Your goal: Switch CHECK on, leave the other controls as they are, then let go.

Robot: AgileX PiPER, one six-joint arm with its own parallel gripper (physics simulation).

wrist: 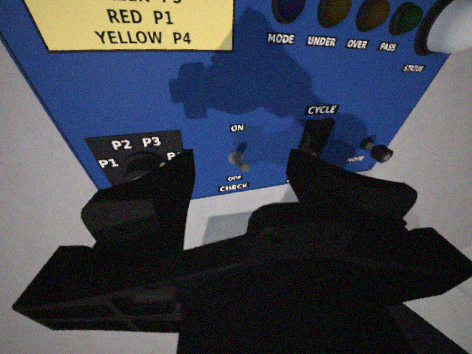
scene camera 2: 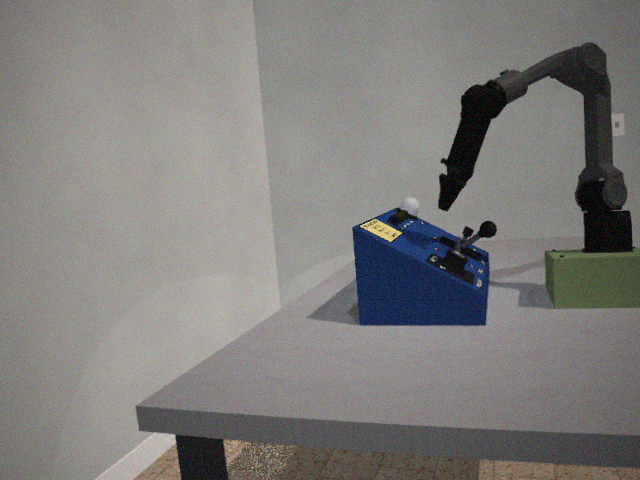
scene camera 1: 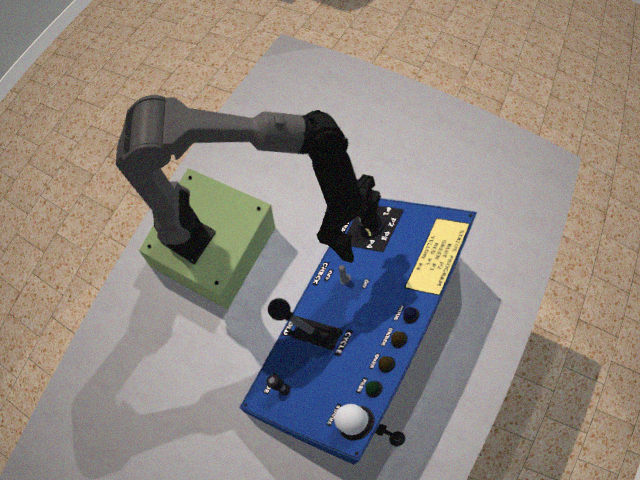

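The blue console (scene camera 1: 419,212) (scene camera 2: 418,297) (wrist: 125,95) stands on the table. Its CHECK switch (scene camera 1: 343,274) (wrist: 243,164) is a small grey toggle that leans toward the OFF label, away from ON. My gripper (scene camera 1: 360,244) (scene camera 2: 444,207) (wrist: 242,161) is open above the console's lower part. In the wrist view, the toggle shows in the gap between the two fingertips, with space on both sides, and nothing is held. In scene camera 2 the fingertips are above the panel. The toggle cannot be made out clearly there.
The CYCLE lever's black ball (scene camera 1: 279,308) (scene camera 2: 487,228) sticks out past the low edge, beside CHECK. The PROGRAM dial (wrist: 142,164) is on the other side, partly hidden by a finger. The MODE knob (scene camera 1: 278,384) (wrist: 377,150) and white STATUS dome (scene camera 1: 351,419) (scene camera 2: 409,206) stand farther off.
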